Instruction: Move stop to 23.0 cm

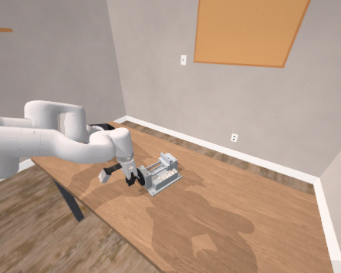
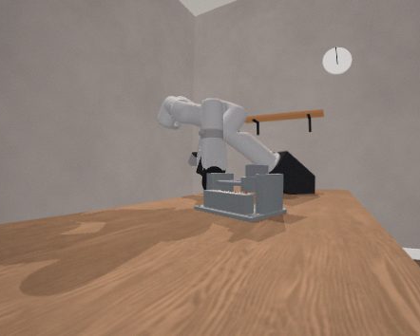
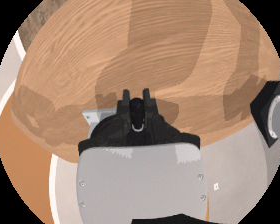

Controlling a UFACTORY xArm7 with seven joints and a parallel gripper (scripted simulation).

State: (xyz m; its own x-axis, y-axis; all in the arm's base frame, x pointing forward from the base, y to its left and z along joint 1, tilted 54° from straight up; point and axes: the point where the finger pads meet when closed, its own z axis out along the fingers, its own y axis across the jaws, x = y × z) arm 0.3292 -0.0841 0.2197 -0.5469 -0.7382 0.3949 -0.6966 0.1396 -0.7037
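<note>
Now: the handwheel 2 cm ahead of my hand and 2 cm to the left of it. Round my hand: sliding stop block: 16 cm ahead, 14 cm to the left, 3 cm above.
</note>
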